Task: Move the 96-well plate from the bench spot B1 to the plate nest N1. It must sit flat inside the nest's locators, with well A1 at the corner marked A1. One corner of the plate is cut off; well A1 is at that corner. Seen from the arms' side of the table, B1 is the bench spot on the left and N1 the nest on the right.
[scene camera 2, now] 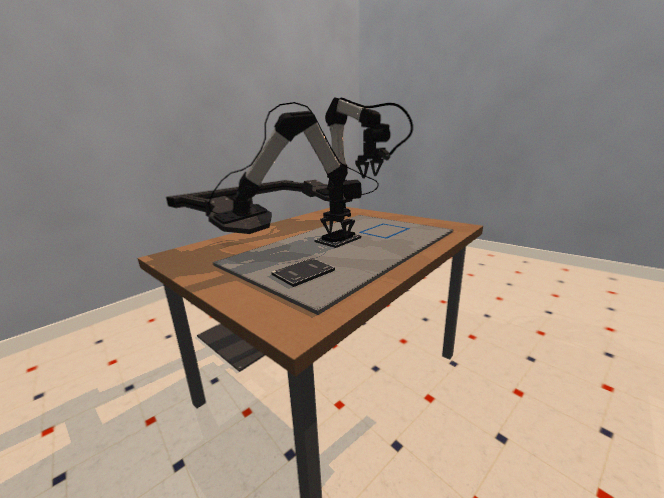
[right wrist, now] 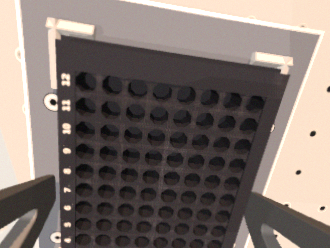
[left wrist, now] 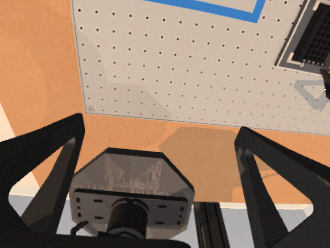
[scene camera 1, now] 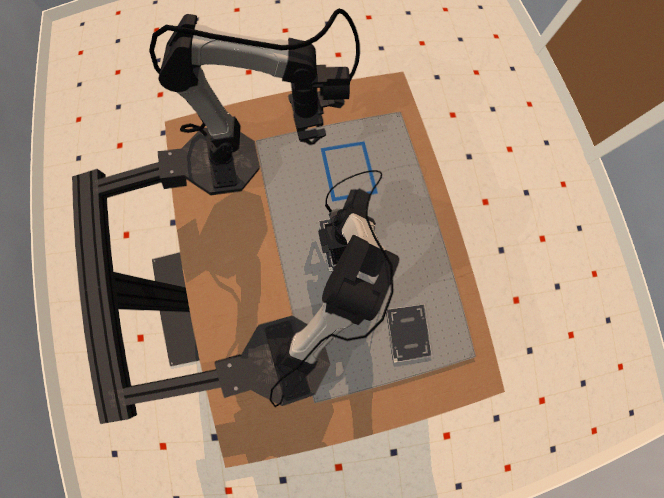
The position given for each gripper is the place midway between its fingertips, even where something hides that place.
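The left gripper (scene camera 1: 307, 129) is visible, and so is a nest N1 (scene camera 1: 416, 331). The left gripper can be seen in the left wrist view (left wrist: 163, 128) too. The right gripper (right wrist: 155, 194) appears together with a black 96-well plate (right wrist: 152, 150).
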